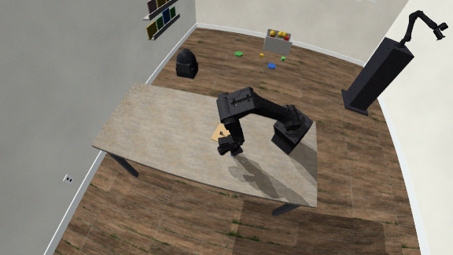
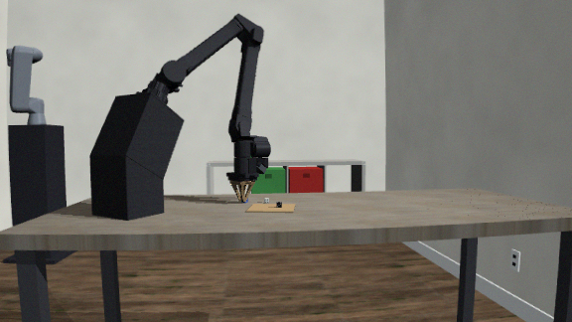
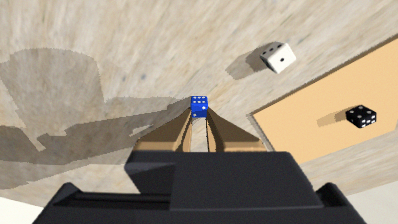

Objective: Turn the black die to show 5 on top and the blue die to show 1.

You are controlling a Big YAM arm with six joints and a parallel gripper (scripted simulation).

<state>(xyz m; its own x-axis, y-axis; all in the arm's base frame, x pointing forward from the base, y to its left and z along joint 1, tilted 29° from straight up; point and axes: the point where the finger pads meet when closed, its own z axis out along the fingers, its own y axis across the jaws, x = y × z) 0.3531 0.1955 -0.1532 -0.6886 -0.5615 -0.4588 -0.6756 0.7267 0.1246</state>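
The blue die lies 1 cm ahead of my hand and 1 cm to the left of it. The rest, counted from my hand: black die 12 cm ahead, 12 cm to the right; white die 8 cm ahead; tan mat 10 cm ahead, 12 cm to the right, 1 cm below.
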